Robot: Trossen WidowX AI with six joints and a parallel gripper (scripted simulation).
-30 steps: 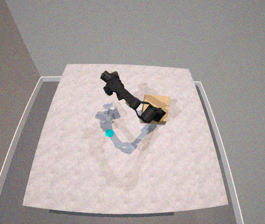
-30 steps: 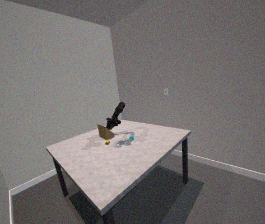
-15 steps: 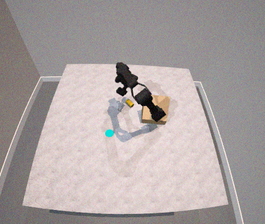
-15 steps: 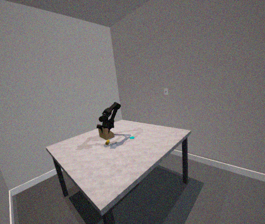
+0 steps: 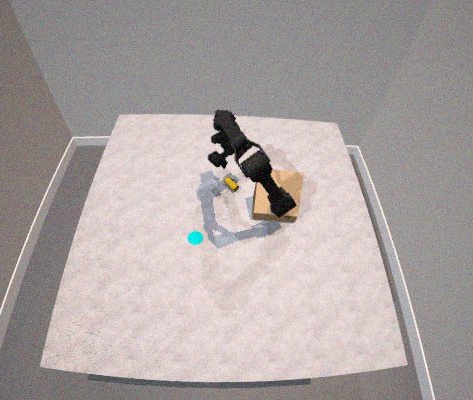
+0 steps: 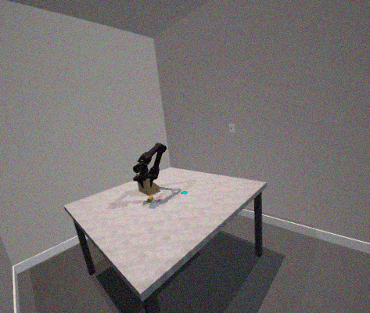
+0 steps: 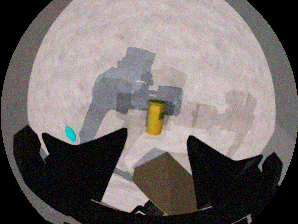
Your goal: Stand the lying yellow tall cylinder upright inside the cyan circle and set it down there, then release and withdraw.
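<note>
My gripper tip is now 110 mm above the yellow tall cylinder, 20 mm to the right of it and 10 mm past it. The rest, counted from my gripper tip: cyan circle 280 mm to the left, 130 mm ahead, 120 mm below.
</note>
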